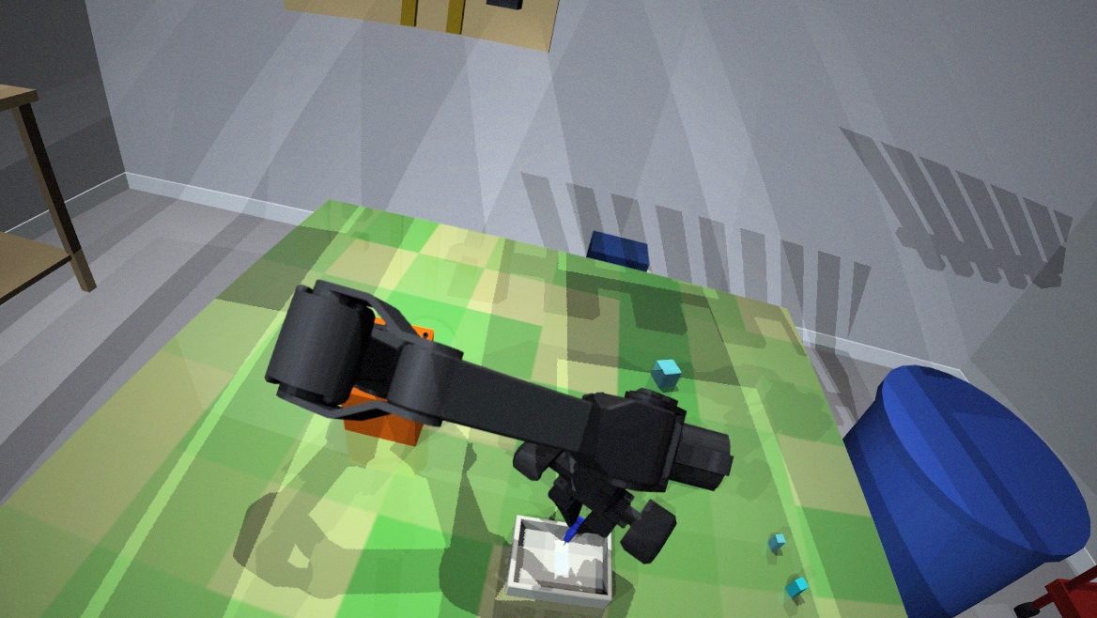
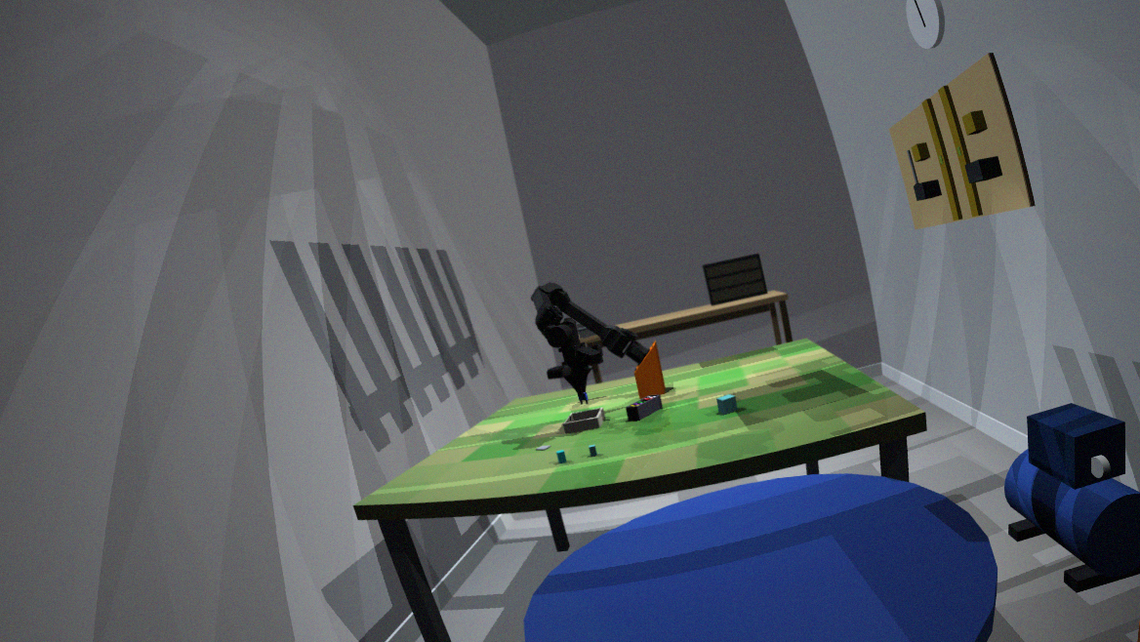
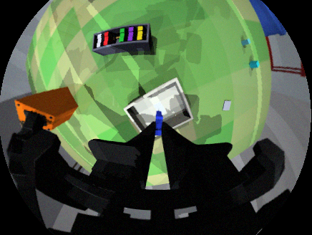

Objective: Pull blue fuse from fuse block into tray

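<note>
Now: the tray 1 cm to the right of my gripper tip and 9 cm below it. Also, from my gripper tip: blue fuse 1 cm below; small grey flat piece 18 cm ahead, 12 cm to the right, 9 cm below.
</note>
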